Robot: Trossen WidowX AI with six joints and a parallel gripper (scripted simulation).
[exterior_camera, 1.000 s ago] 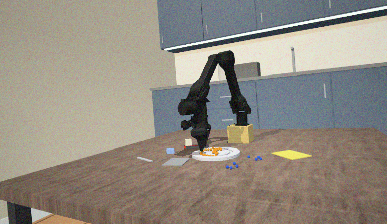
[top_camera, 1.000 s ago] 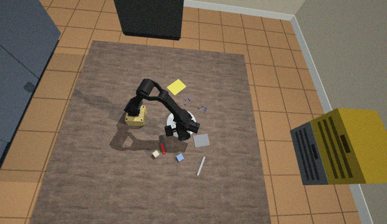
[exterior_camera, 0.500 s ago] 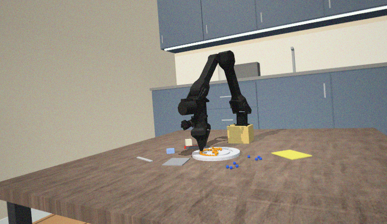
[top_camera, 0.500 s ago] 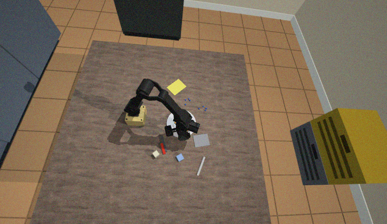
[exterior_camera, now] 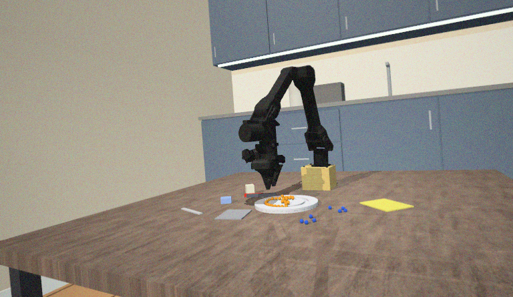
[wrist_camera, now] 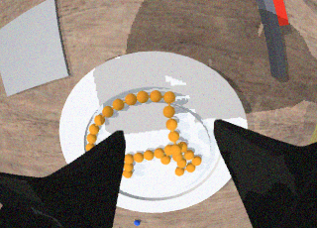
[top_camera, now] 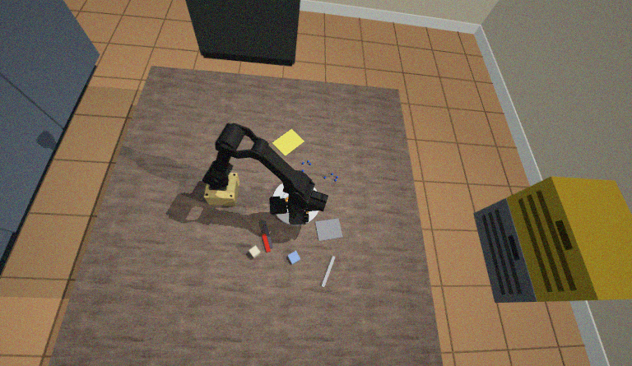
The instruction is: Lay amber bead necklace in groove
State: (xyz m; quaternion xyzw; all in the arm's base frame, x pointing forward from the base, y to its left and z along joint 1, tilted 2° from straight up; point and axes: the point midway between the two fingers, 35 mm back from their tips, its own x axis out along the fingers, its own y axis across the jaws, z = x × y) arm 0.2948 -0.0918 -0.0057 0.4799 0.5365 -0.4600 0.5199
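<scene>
Right now my gripper tip is 10 cm past the red stick, 10 cm to the left of it and 5 cm above it. Round my gripper tip: cream cube: 14 cm behind, 16 cm to the right, 3 cm below; then light blue cube: 1 cm ahead, 17 cm to the right, 4 cm below; then grey square tile: 15 cm ahead, 6 cm to the right, 5 cm below.
</scene>
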